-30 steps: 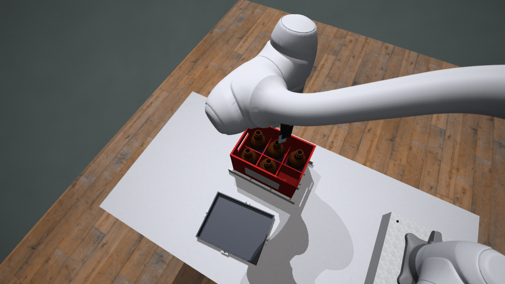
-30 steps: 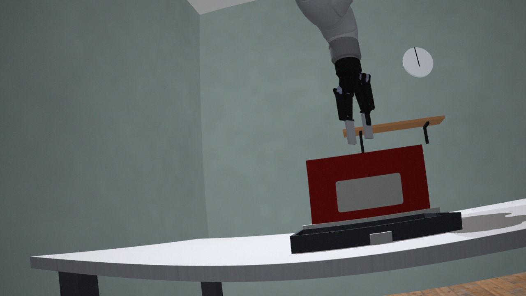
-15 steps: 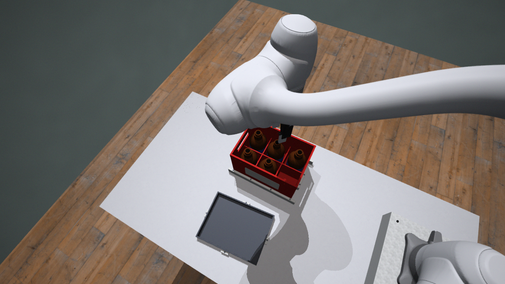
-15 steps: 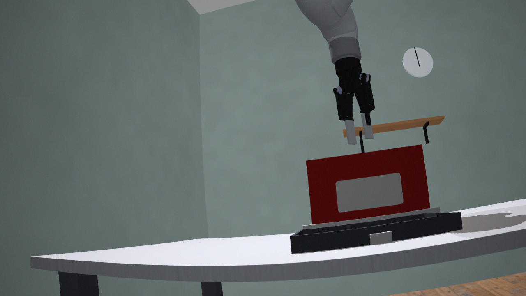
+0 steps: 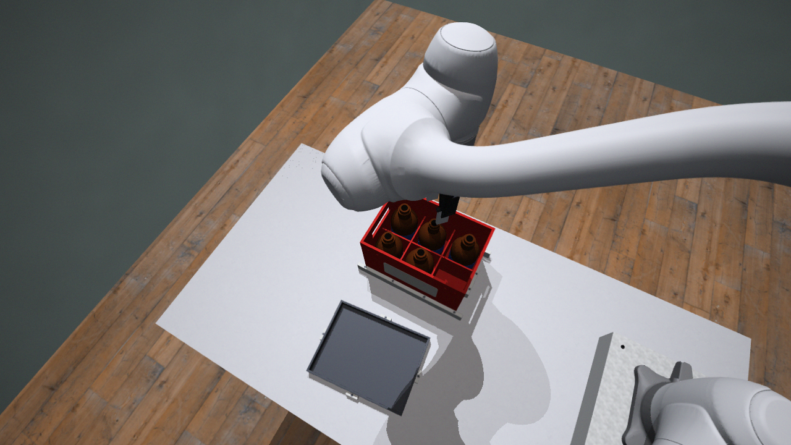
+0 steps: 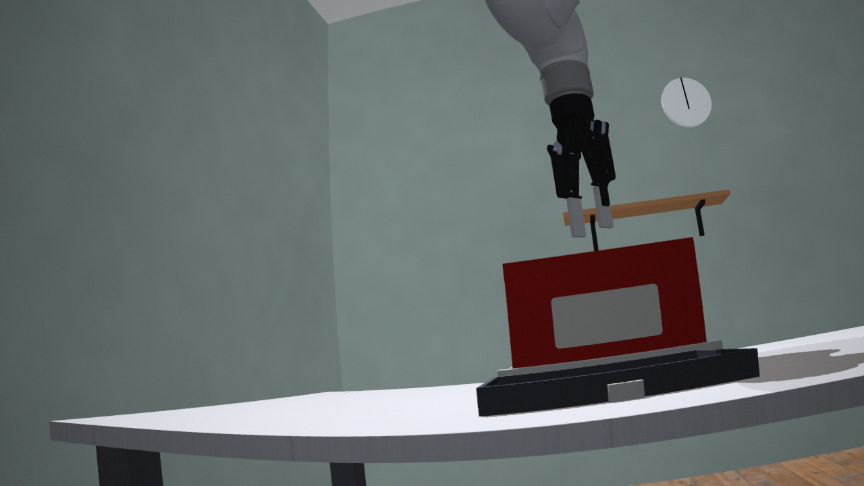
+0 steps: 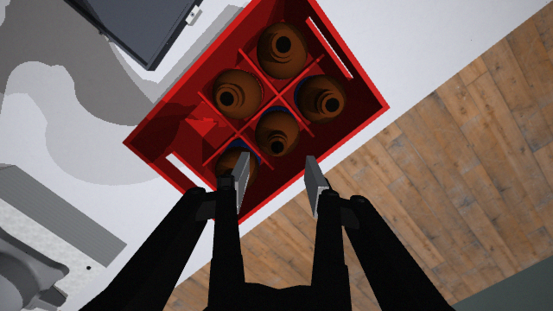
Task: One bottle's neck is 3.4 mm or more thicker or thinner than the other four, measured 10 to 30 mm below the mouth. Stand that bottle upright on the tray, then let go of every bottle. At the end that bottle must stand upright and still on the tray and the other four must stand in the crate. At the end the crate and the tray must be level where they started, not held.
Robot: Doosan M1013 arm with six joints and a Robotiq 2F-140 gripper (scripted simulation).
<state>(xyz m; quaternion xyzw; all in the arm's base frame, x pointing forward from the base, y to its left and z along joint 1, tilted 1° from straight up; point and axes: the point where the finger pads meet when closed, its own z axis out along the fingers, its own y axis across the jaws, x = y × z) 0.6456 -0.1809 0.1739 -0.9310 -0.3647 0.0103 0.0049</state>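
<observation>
The crate is 4 cm to the left of my hand and 17 cm below it. Round my hand: dark tray (2 cm ahead, 33 cm to the left, 25 cm below).
</observation>
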